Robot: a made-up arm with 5 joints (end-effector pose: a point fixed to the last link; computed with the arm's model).
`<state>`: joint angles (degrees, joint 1 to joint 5).
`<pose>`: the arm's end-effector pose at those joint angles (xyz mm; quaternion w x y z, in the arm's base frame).
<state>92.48 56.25 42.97 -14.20 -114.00</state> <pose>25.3 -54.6 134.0 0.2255 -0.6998 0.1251 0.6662</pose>
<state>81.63 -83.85 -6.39 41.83 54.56</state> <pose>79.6 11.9 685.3 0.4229 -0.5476 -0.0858 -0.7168</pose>
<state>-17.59 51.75 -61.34 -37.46 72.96</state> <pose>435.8 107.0 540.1 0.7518 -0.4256 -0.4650 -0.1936</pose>
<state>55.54 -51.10 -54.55 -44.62 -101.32</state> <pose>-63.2 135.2 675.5 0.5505 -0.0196 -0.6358 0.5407</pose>
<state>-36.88 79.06 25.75 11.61 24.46</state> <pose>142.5 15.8 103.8 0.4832 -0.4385 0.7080 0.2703</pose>
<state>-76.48 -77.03 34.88 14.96 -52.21</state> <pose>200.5 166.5 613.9 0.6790 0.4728 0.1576 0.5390</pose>
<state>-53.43 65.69 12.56 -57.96 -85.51</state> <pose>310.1 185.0 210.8 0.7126 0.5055 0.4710 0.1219</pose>
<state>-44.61 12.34 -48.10 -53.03 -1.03</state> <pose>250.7 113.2 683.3 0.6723 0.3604 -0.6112 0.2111</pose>
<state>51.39 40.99 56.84 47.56 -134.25</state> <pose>21.2 12.8 212.3 0.3775 -0.3648 -0.2454 0.8150</pose>
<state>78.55 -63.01 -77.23 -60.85 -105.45</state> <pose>-26.8 289.9 509.0 0.4898 -0.4277 -0.4120 0.6383</pose>
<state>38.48 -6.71 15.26 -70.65 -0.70</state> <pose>250.7 -146.9 568.0 0.7706 -0.0940 -0.5196 -0.3570</pose>
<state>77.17 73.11 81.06 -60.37 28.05</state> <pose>66.0 45.5 202.6 0.5938 0.2460 0.6748 -0.3626</pose>
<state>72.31 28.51 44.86 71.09 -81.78</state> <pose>43.2 -26.4 209.8 0.2603 -0.5180 -0.5151 0.6313</pose>
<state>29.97 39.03 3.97 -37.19 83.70</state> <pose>375.1 -159.3 313.2 0.7205 -0.6394 0.1234 -0.2385</pose>
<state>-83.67 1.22 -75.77 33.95 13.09</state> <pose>155.0 185.0 733.9 0.7760 0.2090 -0.3043 0.5114</pose>
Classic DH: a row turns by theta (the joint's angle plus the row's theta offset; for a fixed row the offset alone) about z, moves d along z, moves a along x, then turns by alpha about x. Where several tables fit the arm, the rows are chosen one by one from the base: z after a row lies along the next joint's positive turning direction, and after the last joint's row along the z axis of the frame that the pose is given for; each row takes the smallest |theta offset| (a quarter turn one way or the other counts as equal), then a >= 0, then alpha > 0; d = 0 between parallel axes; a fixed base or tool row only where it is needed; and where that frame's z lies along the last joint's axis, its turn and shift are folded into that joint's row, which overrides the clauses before.
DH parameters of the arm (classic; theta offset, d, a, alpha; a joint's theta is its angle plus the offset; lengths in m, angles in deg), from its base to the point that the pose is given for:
base (fixed): 13.34 0 0.1044 180
joint 1: 13.34 -0.3877 0.018 90
joint 2: -76.26 0 0.0901 0
joint 3: 78.36 0 0.1666 0
joint 4: 87.9 -0.0475 -0.0053 -90
joint 5: 87.68 -0.1224 -0.0077 -88.4
tool (fixed): 76.97 0.0244 0 0

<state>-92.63 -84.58 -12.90 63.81 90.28</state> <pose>123.5 44.5 649.3 0.6496 -0.2295 -0.6635 0.2916</pose>
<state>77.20 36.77 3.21 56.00 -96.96</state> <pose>76.5 -194.3 211.4 0.0956 -0.6777 -0.1359 0.7163</pose>
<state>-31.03 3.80 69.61 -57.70 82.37</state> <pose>288.3 110.5 281.2 0.7355 -0.6247 -0.1513 0.2145</pose>
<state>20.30 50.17 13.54 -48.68 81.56</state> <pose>361.5 -95.6 246.0 0.7593 -0.6240 0.1299 -0.1310</pose>
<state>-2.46 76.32 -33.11 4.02 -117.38</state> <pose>412.3 -35.1 179.7 0.4281 0.7540 0.2991 -0.3985</pose>
